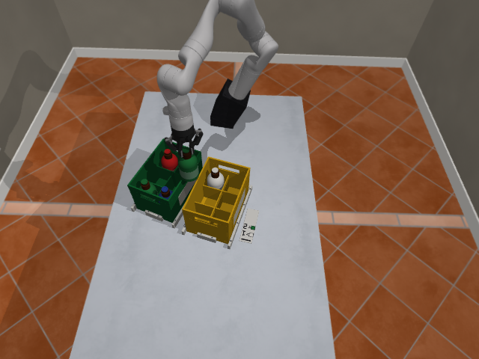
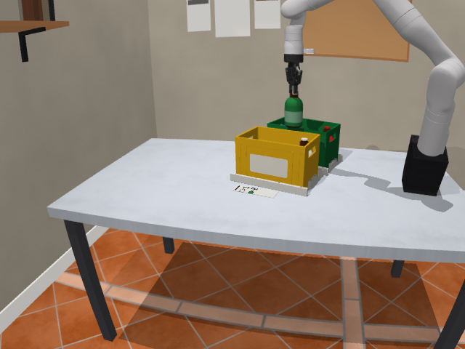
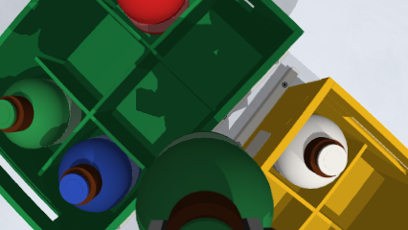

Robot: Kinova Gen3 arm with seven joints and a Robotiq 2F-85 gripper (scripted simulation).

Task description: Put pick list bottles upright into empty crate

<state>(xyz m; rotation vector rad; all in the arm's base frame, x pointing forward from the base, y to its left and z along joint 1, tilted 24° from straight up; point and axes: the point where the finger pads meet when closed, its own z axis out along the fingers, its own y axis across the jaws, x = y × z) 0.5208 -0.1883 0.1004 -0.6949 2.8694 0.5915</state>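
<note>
My hand is 40 mm short of the yellow crate, 110 mm to the right of it and 250 mm above it. Also, from my hand: green crate: 40 mm behind, 110 mm to the right, 250 mm below; blue-label bottle: 60 mm ahead, 90 mm to the right, 250 mm below; white-label bottle: 60 mm behind, 90 mm to the left, 250 mm below.
</note>
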